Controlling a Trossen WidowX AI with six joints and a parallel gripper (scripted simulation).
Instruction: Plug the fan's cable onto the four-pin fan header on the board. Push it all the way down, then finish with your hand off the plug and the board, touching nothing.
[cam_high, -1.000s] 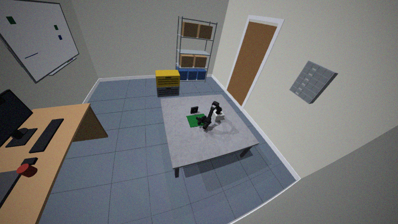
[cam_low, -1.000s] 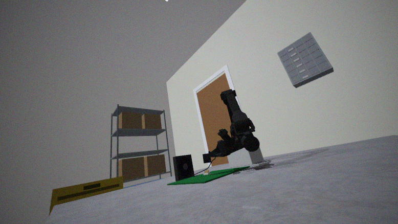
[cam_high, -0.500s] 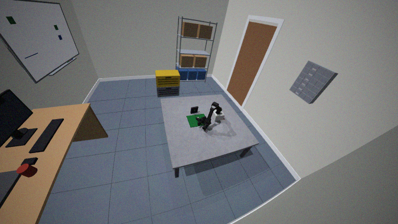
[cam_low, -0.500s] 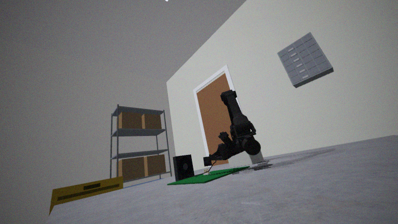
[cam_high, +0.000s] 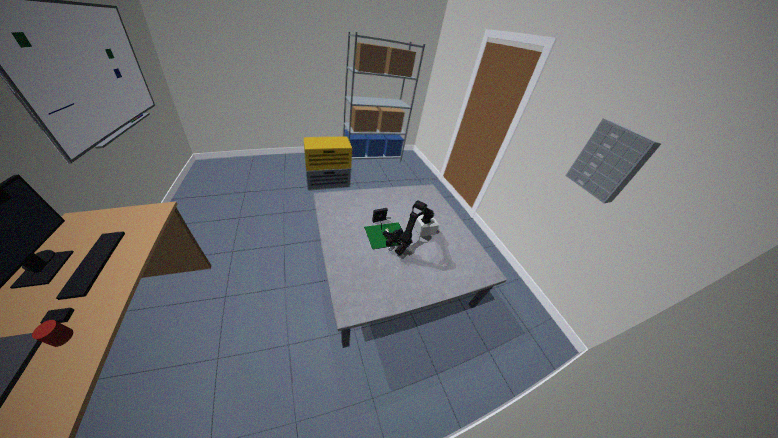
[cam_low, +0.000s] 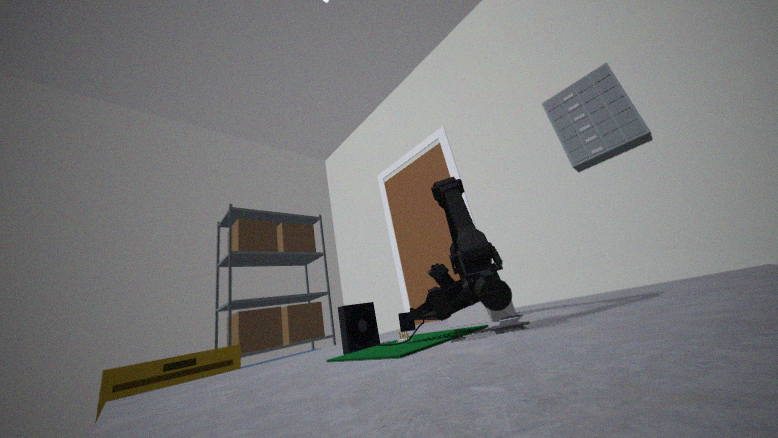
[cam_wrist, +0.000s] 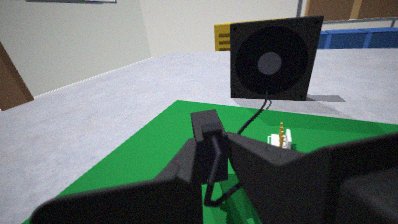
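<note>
Now: gripper tip 7 cm above the green board, 3 cm to the left of it and 3 cm past it. Also, from my gripper tip: white four-pin fan header 6 cm to the right, 6 cm below, 6 cm behind; then dark fan plug 1 cm below; then black fan 20 cm to the right, 5 cm behind.
</note>
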